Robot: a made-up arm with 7 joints.
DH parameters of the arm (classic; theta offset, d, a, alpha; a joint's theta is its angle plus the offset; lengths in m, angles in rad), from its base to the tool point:
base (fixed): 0 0.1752 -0.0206 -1.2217
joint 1: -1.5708 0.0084 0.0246 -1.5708
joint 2: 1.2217 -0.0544 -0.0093 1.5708
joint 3: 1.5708 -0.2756 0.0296 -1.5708
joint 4: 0 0.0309 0.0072 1.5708
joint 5: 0 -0.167 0.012 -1.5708
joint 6: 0 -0.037 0.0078 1.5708
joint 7: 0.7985 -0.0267 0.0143 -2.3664
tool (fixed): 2.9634 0.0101 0 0
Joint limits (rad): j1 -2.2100..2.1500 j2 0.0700..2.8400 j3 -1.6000..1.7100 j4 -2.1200..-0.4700 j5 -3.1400..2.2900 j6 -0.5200..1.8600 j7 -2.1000..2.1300
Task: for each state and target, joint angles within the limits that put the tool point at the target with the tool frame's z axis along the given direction. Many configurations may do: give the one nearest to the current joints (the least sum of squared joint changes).
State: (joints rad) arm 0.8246 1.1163 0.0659 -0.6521 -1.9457 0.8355 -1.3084
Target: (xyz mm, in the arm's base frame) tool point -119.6 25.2 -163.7 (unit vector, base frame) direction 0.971 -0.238 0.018
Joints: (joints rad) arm 0.7883 0.2795 -0.5955 -1.3946 -2.0686 0.9766 -1.0076
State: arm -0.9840 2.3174 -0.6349 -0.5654 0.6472 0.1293 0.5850
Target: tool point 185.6 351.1 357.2 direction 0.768 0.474 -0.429
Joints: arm -1.3963 1.4872 -0.4706 -0.4727 1.0465 0.2461 0.8794
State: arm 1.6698 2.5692 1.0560 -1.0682 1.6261 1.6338 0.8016
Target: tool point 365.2 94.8 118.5 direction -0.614 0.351 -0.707
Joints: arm 1.8166 2.6974 1.2936 -1.2488 1.6390 0.9573 0.9380
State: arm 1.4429 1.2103 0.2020 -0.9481 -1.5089 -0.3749 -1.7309
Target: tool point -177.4 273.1 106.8 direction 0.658 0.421 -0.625
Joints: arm 1.6969 1.0777 0.2855 -1.5568 -0.5427 0.2755 -1.3563
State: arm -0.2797 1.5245 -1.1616 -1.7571 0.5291 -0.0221 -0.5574
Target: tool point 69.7 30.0 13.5 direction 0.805 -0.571 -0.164
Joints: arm -0.5661 1.0599 -1.4472 -2.0652 0.4130 -0.2019 -0.5439
